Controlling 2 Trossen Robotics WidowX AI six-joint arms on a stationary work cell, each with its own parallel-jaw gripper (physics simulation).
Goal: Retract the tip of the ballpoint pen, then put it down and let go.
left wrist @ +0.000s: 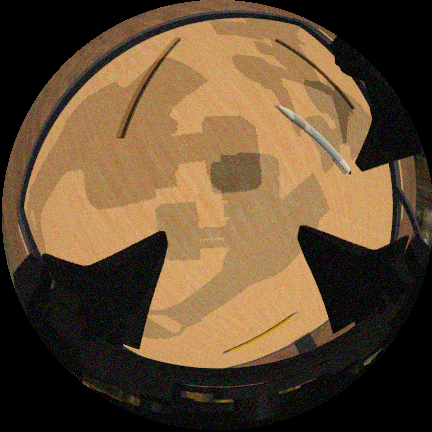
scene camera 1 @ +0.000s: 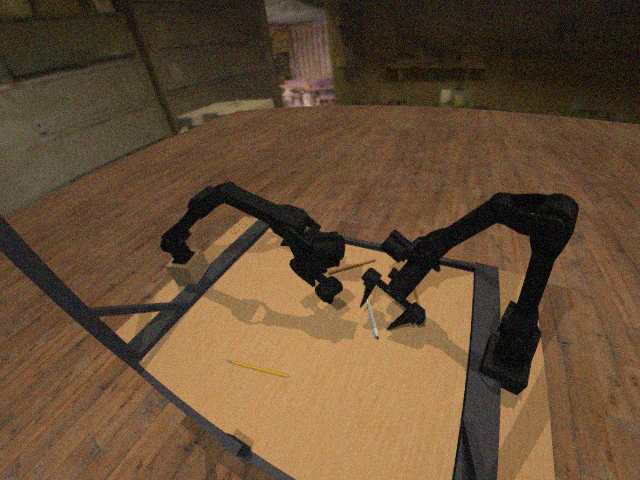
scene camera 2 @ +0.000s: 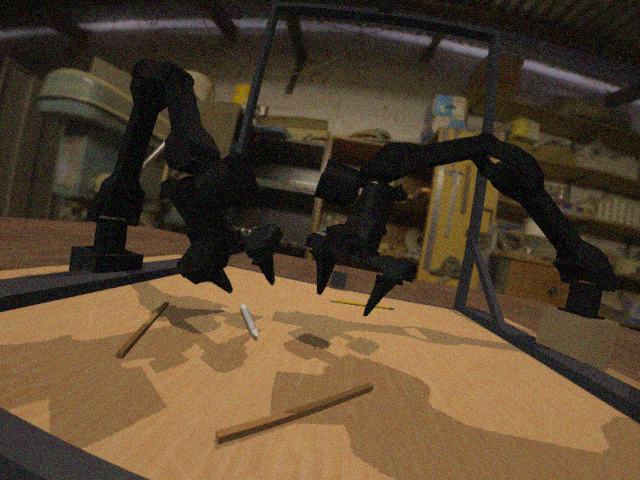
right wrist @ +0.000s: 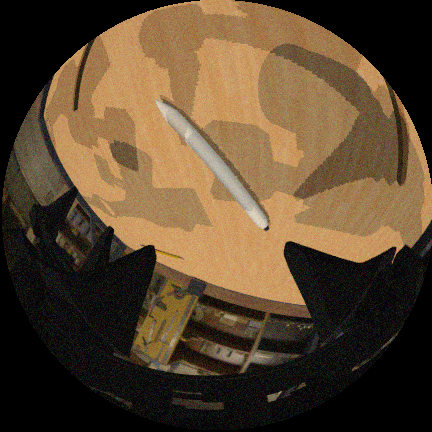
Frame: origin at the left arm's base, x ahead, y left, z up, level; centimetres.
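Where they show: left gripper, fingertip midpoint: (left wrist: 234, 235) (scene camera 2: 340, 304) (right wrist: 90, 205); right gripper, fingertip midpoint: (left wrist: 361, 159) (scene camera 1: 373, 318) (scene camera 2: 251, 287) (right wrist: 221, 251); left arm's base, link origin: (scene camera 1: 183, 257) (scene camera 2: 580, 314); right arm's base, link origin: (scene camera 1: 508, 357) (scene camera 2: 108, 250).
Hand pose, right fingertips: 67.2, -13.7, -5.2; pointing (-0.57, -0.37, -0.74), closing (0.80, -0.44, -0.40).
Note:
Each offset is from my right fingertips to the top centre of the thing, as dx, dy, dz. Level surfaces: height alone.
The white ballpoint pen {-0.6, +3.3, -3.9} (scene camera 1: 372, 320) (scene camera 2: 249, 321) (left wrist: 317, 137) (right wrist: 215, 162) lies on the light wooden table top {dz -5.1} (scene camera 1: 336, 413). In the right wrist view its tapered end points up-left and its end with a small dark piece points down-right; whether the writing tip is out is too small to tell. My right gripper (scene camera 1: 375, 317) (scene camera 2: 251, 287) (right wrist: 221, 251) is wide open and empty above the table by the pen, apart from it. My left gripper (scene camera 2: 343, 304) (left wrist: 234, 235) is open and empty above the table, to the right of the pen in scene camera 2.
A yellow pencil {-29.0, -15.9, -4.2} (scene camera 1: 258, 368) (scene camera 2: 361, 304) (left wrist: 262, 335) lies apart from the pen. One brown stick {-8.0, +24.0, -4.4} (scene camera 1: 352, 267) (scene camera 2: 294, 413) and another brown stick {+13.1, +10.2, -4.4} (scene camera 2: 142, 330) (left wrist: 317, 70) also lie on the table. Dark frame bars (scene camera 1: 484, 320) border the work area.

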